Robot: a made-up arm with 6 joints. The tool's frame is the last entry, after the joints.
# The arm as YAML. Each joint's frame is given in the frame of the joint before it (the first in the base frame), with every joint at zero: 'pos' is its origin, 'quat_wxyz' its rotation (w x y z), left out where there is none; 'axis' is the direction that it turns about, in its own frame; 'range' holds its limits. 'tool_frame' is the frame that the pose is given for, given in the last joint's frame.
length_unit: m
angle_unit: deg
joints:
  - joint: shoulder
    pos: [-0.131, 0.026, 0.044]
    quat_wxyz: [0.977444, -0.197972, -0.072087, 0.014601]
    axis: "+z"
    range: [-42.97, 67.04]
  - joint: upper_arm
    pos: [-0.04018, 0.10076, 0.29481]
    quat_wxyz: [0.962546, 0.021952, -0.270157, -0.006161]
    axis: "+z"
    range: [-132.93, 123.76]
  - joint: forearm
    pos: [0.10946, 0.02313, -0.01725]
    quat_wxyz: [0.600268, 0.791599, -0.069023, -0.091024]
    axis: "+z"
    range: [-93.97, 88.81]
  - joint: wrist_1
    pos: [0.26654, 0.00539, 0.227]
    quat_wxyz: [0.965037, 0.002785, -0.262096, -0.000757]
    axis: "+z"
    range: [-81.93, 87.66]
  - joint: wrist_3
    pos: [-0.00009, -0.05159, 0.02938]
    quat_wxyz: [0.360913, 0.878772, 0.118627, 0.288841]
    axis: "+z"
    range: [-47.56, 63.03]
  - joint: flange
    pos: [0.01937, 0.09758, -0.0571]
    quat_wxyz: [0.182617, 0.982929, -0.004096, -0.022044]
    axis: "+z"
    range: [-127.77, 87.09]
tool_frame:
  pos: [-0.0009, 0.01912, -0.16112]
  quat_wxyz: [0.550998, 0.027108, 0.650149, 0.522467]
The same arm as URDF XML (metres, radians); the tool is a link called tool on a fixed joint. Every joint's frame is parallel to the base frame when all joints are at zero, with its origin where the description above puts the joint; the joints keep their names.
<robot name="arm">
<joint name="tool_joint" type="fixed"><parent link="link6"/><child link="tool"/><origin xyz="0.161 0.002 -0.02" rpy="0.1463 -0.0656 0.6995"/></joint>
<joint name="flange" type="revolute"><parent link="link5"/><child link="link6"/><origin xyz="-0.038 -0.085 -0.067"/><axis xyz="-0.975556 0.066997 0.20929"/><limit lower="-2.23" upper="1.52"/></joint>
<joint name="wrist_3" type="revolute"><parent link="link4"/><child link="link5"/><origin xyz="0.02 -0.025 -0.05"/><axis xyz="0.979267 0.197093 0.046798"/><limit lower="-0.8301" upper="1.1001"/></joint>
<joint name="wrist_1" type="revolute"><parent link="link3"/><child link="link4"/><origin xyz="0.207 -0.227 0.168"/><axis xyz="-0.396098 -0.862596 -0.314698"/><limit lower="-1.4299" upper="1.53"/></joint>
<joint name="forearm" type="revolute"><parent link="link2"/><child link="link3"/><origin xyz="0.095 0.042 0.045"/><axis xyz="0 -1 0"/><limit lower="-1.6401" upper="1.55"/></joint>
<joint name="upper_arm" type="revolute"><parent link="link1"/><child link="link2"/><origin xyz="-0.083 0.204 0.224"/><axis xyz="-0.639865 0.262786 0.722161"/><limit lower="-2.3201" upper="2.16"/></joint>
<joint name="shoulder" type="revolute"><parent link="base_link"/><child link="link1"/><origin xyz="-0.131 0.026 0.044"/><axis xyz="-0.146703 0.384909 0.911221"/><limit lower="-0.75" upper="1.1701"/></joint>
<link name="base_link"/>
<link name="link1"/>
<link name="link2"/>
<link name="link3"/>
<link name="link4"/>
<link name="link5"/>
<link name="link6"/>
<link name="tool"/>
</robot>

